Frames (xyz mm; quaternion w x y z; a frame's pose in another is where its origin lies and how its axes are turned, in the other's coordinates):
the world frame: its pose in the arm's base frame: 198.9 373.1 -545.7 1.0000 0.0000 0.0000 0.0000
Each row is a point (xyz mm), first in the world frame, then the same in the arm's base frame.
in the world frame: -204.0 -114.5 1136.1
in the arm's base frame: -5.1 258.6 590.4
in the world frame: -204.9 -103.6 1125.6
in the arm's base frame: -6.0 269.5 579.9
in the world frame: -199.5 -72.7 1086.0
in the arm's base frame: -0.6 300.4 540.3
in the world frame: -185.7 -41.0 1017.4
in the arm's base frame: 13.2 332.1 471.7
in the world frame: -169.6 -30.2 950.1
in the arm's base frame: 29.3 342.9 404.4
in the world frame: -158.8 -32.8 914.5
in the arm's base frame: 40.1 340.3 368.8
